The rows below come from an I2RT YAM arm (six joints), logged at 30 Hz.
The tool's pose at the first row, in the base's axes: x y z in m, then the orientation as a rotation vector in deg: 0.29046, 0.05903, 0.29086, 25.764, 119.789, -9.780
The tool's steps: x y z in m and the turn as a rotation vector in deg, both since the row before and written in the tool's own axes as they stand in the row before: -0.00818, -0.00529, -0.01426, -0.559, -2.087, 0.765; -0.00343, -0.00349, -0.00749, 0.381, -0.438, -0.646; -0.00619, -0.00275, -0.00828, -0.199, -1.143, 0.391; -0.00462, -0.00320, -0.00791, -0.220, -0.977, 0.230; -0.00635, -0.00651, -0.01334, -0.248, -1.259, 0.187; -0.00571, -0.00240, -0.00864, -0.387, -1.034, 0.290; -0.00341, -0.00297, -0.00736, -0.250, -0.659, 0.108; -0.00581, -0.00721, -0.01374, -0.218, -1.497, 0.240; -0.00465, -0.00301, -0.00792, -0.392, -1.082, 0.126; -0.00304, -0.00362, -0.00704, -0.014, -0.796, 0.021; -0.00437, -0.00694, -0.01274, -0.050, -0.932, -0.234; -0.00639, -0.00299, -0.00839, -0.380, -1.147, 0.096; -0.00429, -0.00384, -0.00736, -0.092, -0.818, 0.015; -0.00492, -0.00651, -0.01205, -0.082, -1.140, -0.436
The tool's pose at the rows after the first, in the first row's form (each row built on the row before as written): 0.28103, 0.05633, 0.30507, 25.862, 117.548, -9.149; 0.27513, 0.05447, 0.31153, 25.367, 117.283, -10.016; 0.27007, 0.05298, 0.32083, 25.447, 116.065, -9.791; 0.26428, 0.05135, 0.32844, 25.377, 115.051, -9.613; 0.25328, 0.04793, 0.33975, 25.199, 113.771, -9.487; 0.24730, 0.04704, 0.34849, 25.069, 112.687, -9.116; 0.24118, 0.04575, 0.35445, 24.909, 112.015, -8.926; 0.22881, 0.04192, 0.36478, 24.768, 110.488, -8.842; 0.22238, 0.04051, 0.37185, 24.464, 109.397, -8.585; 0.21586, 0.03862, 0.37693, 24.357, 108.611, -8.707; 0.20345, 0.03514, 0.38489, 23.965, 107.751, -8.988; 0.19680, 0.03362, 0.39347, 23.625, 106.605, -8.774; 0.19002, 0.03143, 0.39952, 23.457, 105.798, -8.825; 0.17817, 0.02811, 0.40728, 22.837, 104.777, -9.249
